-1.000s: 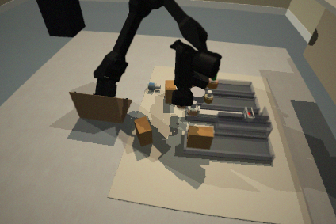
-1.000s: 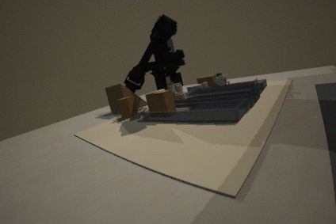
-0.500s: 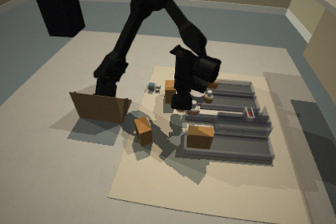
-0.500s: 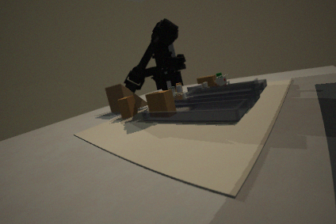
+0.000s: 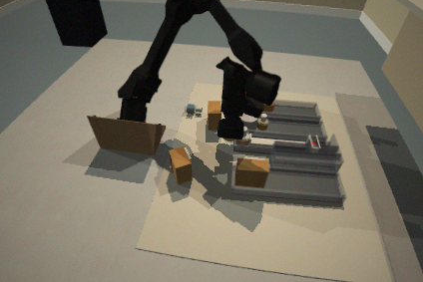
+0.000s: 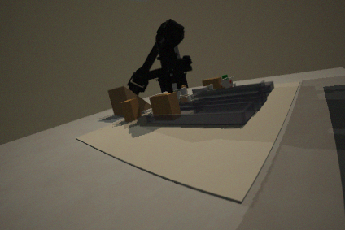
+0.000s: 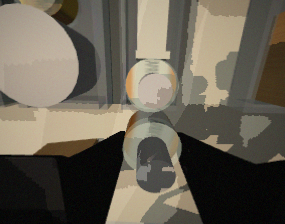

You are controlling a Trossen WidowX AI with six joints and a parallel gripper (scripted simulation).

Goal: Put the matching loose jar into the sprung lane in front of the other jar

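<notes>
Right now the grey rack is 190 mm ahead of my gripper tip, 20 mm to the right of it and 30 mm below it. Round my gripper tip: pale lane strip: 150 mm ahead, 20 mm to the right; red-marked part: 230 mm ahead, 30 mm to the right, 20 mm above.
</notes>
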